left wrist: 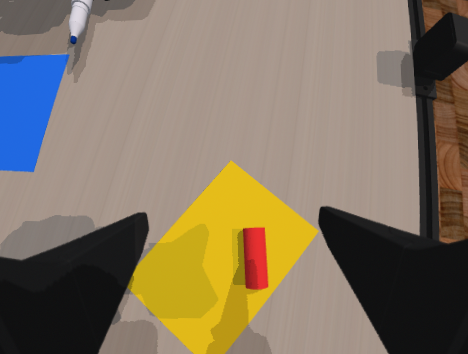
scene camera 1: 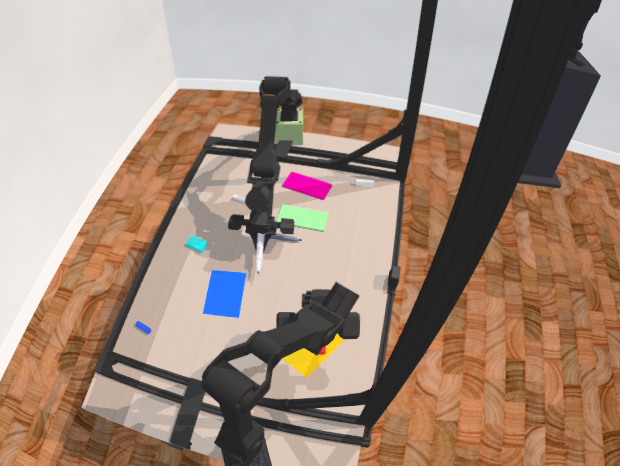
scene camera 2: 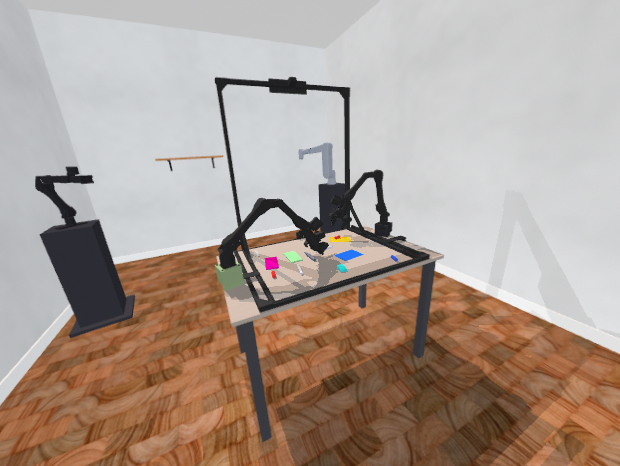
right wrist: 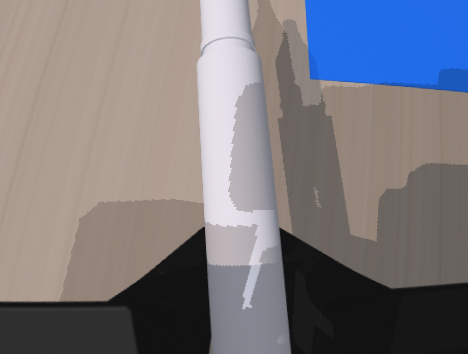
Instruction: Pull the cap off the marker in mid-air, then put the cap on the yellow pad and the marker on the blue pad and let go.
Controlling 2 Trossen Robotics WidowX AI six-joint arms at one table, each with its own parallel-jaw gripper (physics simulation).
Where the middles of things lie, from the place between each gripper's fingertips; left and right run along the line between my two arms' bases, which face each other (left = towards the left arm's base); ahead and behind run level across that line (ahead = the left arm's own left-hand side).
I see the green block [scene camera 1: 304, 218] 60 mm ahead of my left hand, 400 mm to the right of it and 90 mm below it. From my left hand the other things lie so: magenta block [scene camera 1: 297, 182]: 60 mm ahead, 550 mm to the right, 90 mm below.
I see my right gripper 15 cm to the left of the green block, 11 cm past it and 1 cm above it. From my right hand the other things lie so: magenta block 29 cm to the right, 12 cm behind, 1 cm below.
